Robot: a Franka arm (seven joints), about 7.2 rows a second.
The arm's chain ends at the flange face. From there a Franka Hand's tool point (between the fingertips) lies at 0.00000 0.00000 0.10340 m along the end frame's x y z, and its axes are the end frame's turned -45 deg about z.
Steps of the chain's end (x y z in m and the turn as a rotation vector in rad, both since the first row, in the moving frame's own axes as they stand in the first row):
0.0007 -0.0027 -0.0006 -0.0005 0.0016 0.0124
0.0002 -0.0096 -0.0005 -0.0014 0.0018 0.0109
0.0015 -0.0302 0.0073 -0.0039 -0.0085 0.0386
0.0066 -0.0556 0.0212 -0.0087 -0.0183 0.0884
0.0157 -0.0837 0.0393 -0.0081 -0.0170 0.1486
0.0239 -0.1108 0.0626 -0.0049 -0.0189 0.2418
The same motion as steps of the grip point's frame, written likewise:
0.0025 -0.0013 -0.0006 -0.0015 0.0008 0.0124
0.0070 -0.0064 -0.0005 -0.0023 0.0003 0.0109
0.0215 -0.0206 0.0073 0.0033 -0.0088 0.0386
0.0420 -0.0354 0.0212 0.0068 -0.0191 0.0884
0.0685 -0.0489 0.0393 0.0063 -0.0177 0.1486
0.0936 -0.0627 0.0626 0.0099 -0.0168 0.2418

